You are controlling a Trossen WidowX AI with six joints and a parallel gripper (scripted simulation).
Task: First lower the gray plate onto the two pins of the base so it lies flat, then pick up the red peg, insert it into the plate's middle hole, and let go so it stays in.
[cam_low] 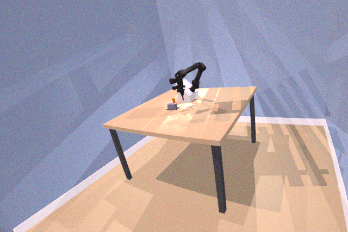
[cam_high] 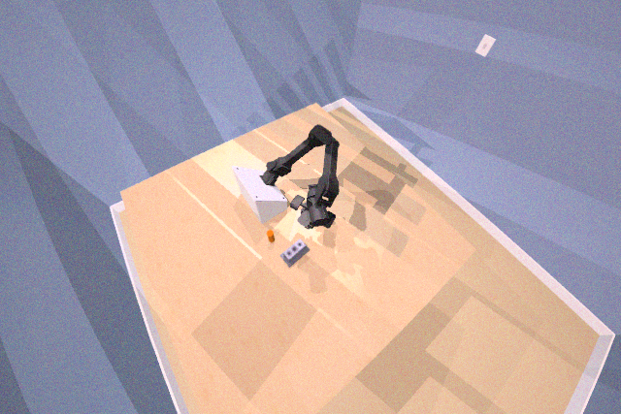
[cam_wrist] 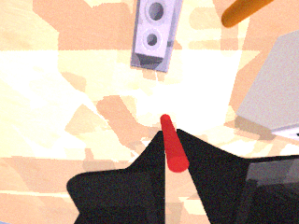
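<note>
Now: the gray plate 50 mm ahead of my gripper tip, 120 mm to the right of it and 70 mm below it. The rest, counted from my gripper tip: red peg right at my gripper tip; then orange cylinder 60 mm behind, 180 mm to the right, 80 mm below; then gray base 50 mm ahead, 120 mm to the right, 110 mm below.
</note>
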